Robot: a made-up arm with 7 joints.
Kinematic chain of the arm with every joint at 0, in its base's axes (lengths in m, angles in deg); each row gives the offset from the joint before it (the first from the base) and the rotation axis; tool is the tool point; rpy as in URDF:
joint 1: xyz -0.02 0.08 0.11 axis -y
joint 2: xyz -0.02 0.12 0 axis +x
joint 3: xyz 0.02 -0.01 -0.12 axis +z
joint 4: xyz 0 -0.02 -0.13 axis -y
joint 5: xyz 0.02 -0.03 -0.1 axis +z
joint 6: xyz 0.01 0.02 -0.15 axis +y
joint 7: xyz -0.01 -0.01 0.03 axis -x
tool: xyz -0.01 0 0 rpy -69.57 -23.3 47.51
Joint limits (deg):
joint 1: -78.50..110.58
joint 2: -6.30..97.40
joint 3: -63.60..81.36
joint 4: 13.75..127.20
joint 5: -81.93..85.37
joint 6: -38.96..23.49
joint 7: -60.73..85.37
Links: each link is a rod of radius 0.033 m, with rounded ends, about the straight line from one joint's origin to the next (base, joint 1, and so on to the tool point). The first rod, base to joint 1, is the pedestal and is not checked.
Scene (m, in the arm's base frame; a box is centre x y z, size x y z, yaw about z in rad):
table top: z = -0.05
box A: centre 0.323 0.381 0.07 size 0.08 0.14 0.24 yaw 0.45
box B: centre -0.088 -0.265 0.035 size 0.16 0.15 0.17 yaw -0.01
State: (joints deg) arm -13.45 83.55 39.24 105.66 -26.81 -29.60 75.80
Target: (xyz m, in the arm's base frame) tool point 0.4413 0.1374 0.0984
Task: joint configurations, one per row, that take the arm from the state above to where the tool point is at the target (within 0.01 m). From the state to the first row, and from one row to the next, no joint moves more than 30 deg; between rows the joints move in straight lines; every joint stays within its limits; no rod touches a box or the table.
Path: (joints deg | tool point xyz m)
1: 11.36 86.32 27.21 98.81 -24.60 -31.47 77.71 | 0.1853 0.4145 0.2066
2: 36.16 89.09 15.17 91.95 -22.40 -33.34 79.63 | 0.1603 0.4399 0.2629
3: 60.97 91.86 3.14 85.10 -20.19 -35.22 81.54 | 0.1135 0.4698 0.3078
4: 85.77 94.63 -8.89 78.24 -17.99 -37.09 83.46 | 0.0508 0.5037 0.3306
5: 110.58 97.40 -20.92 71.39 -15.78 -38.96 85.37 | -0.0160 0.5401 0.3246
6: 99.84 71.48 -9.18 75.78 -18.90 -38.96 79.55 | 0.1124 0.4675 0.3601
7: 89.10 45.55 2.56 80.18 -22.02 -38.96 73.73 | 0.2087 0.3851 0.3435
8: 78.35 19.62 14.30 84.57 -25.15 -38.96 67.90 | 0.2714 0.3090 0.2935
9: 67.61 -6.30 26.05 88.97 -28.27 -38.96 62.08 | 0.3045 0.2405 0.2229
10: 68.78 -5.71 17.09 63.09 -21.60 -38.96 68.94 | 0.3909 0.1868 0.1796
11: 69.95 -5.12 8.13 37.21 -14.93 -38.96 75.80 | 0.4413 0.1374 0.0984

